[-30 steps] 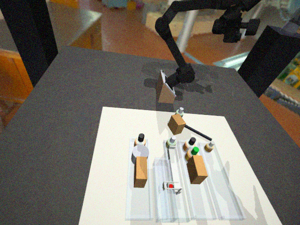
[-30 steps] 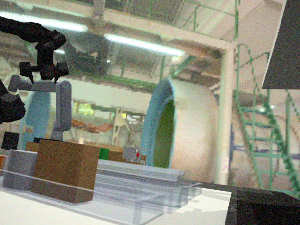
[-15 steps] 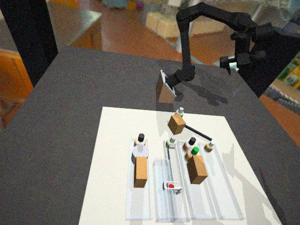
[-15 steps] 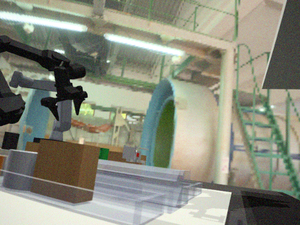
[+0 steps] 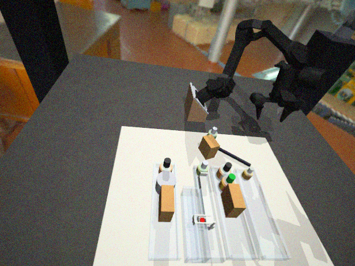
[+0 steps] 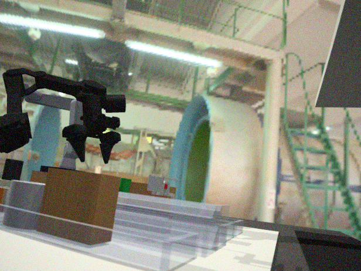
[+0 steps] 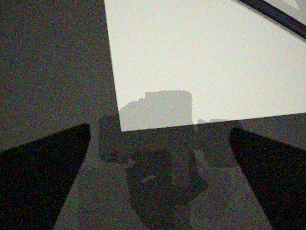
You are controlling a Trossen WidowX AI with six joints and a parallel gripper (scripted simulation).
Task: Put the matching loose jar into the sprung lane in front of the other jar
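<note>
Right now the black rod is 12 cm ahead of my gripper tip, 12 cm to the right of it and 11 cm below it. From my gripper tip the other things lie so: sprung lane (37 cm ahead, 27 cm to the right, 10 cm below); red mark (41 cm ahead, 28 cm to the right, 5 cm below).
</note>
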